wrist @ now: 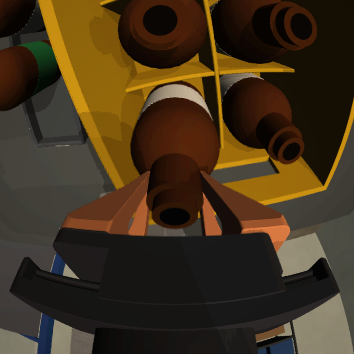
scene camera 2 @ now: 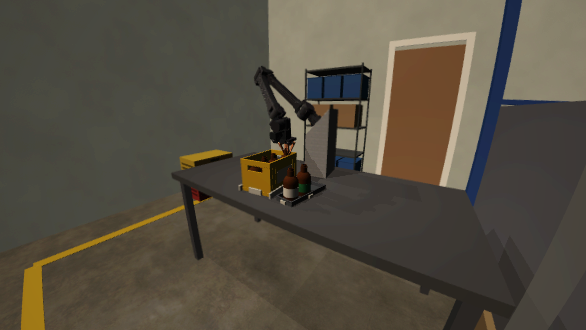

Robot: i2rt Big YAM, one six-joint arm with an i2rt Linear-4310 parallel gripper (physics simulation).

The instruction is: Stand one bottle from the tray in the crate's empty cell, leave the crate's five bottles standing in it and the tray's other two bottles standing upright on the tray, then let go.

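Where they show: gripper, fingertip midpoint: point(wrist: 174, 178) point(scene camera 2: 287, 154); arm's base, origin of the base link: point(scene camera 2: 319, 125).
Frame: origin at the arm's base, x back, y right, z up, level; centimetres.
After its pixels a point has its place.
My gripper point(scene camera 2: 287, 149) @[y 5.4, x -29.6, z -15.3 cm] point(wrist: 174, 178) @[y 5.4, x -29.6, z -15.3 cm] is shut on the neck of a brown bottle point(wrist: 175, 132) @[y 5.8, x -32.8, z -16.1 cm] with a white label. The bottle's body is inside the near-left end cell of the yellow crate point(scene camera 2: 256, 179) @[y 7.4, x -53.1, z -24.2 cm] point(wrist: 92, 65) @[y 1.1, x -37.8, z -17.3 cm] in the wrist view; its base is hidden. Other brown bottles point(wrist: 162, 45) @[y 5.5, x -38.2, z -16.8 cm] point(wrist: 237, 32) @[y 11.1, x -39.1, z -20.2 cm] point(wrist: 257, 107) @[y 13.2, x -32.8, z -20.0 cm] stand in neighbouring cells; the rest of the crate's bottles cannot be made out. On the dark tray point(scene camera 2: 317, 189) @[y -17.7, x -34.5, z -29.9 cm] point(wrist: 57, 143) @[y -13.7, x -26.6, z -29.6 cm], a white-labelled bottle point(scene camera 2: 290, 185) @[y -12.5, x -51.4, z -23.2 cm] point(wrist: 12, 17) @[y -8.3, x -45.6, z -22.1 cm] and a green-labelled bottle point(scene camera 2: 304, 179) @[y -14.6, x -42.6, z -22.6 cm] point(wrist: 17, 82) @[y -9.2, x -38.6, z -21.5 cm] stand upright beside the crate.
Thin yellow dividers point(wrist: 218, 100) @[y 10.3, x -32.5, z -22.7 cm] separate the crate's cells. Pale brackets point(scene camera 2: 255, 191) @[y 7.4, x -54.3, z -30.4 cm] sit at the crate's foot on the dark table point(scene camera 2: 390, 225) @[y -55.1, x -44.7, z -32.1 cm]. A tall grey panel point(scene camera 2: 320, 142) @[y -7.1, x -12.3, z -9.4 cm] stands behind the tray, close to the arm. A shelf rack point(scene camera 2: 370, 100) is farther back.
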